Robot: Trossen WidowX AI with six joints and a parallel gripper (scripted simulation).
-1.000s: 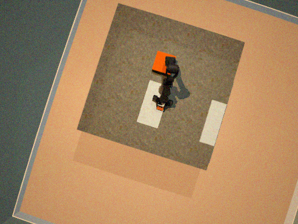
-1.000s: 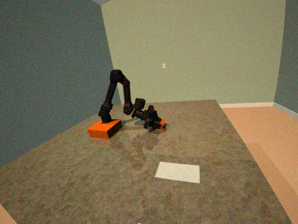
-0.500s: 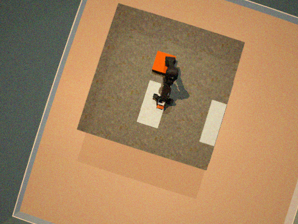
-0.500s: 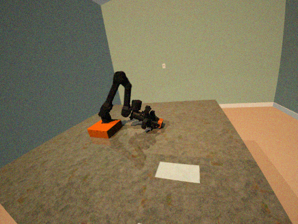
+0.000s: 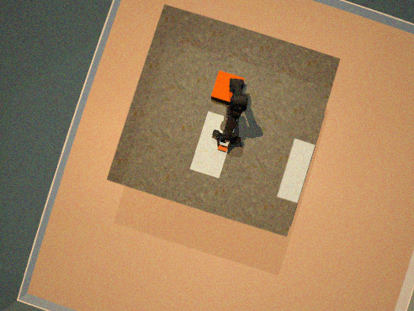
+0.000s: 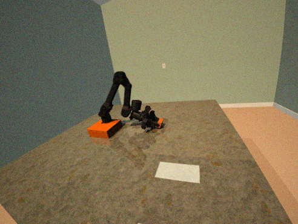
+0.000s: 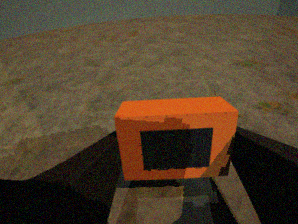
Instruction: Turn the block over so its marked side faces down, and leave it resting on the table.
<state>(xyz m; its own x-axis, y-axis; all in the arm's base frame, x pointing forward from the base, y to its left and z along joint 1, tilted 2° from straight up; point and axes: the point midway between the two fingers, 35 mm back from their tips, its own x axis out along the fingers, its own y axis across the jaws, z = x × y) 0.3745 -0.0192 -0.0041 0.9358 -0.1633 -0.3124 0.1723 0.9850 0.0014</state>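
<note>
Right now my gripper tip is 10 mm past the block.
</note>
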